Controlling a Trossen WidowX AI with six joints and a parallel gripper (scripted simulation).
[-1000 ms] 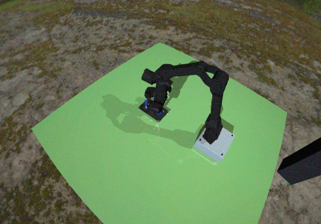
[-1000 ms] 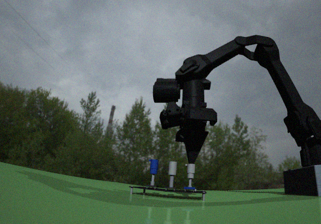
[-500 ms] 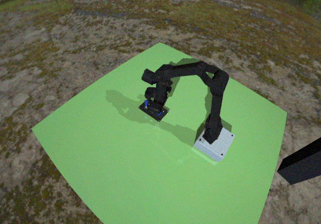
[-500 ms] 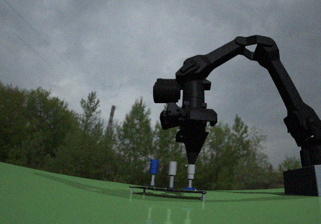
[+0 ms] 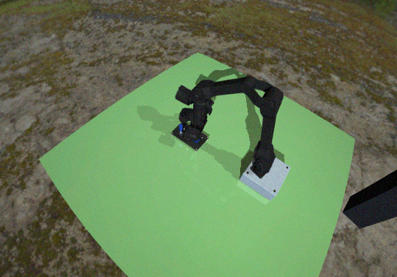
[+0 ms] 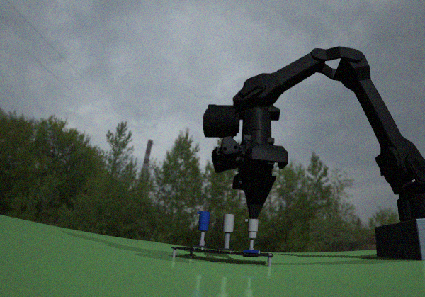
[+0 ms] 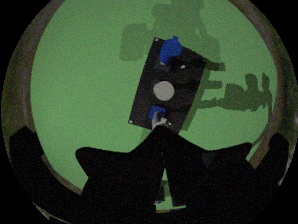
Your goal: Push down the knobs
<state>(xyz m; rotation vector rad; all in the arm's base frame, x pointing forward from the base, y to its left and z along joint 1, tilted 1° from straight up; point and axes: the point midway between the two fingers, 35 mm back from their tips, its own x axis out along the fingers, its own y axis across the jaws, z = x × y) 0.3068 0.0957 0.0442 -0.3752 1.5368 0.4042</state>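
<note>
Right now the blue knob is 80 mm ahead of my gripper tip, 30 mm to the left of it and 10 mm below it. Round my gripper tip: grey knob 10 mm below.
</note>
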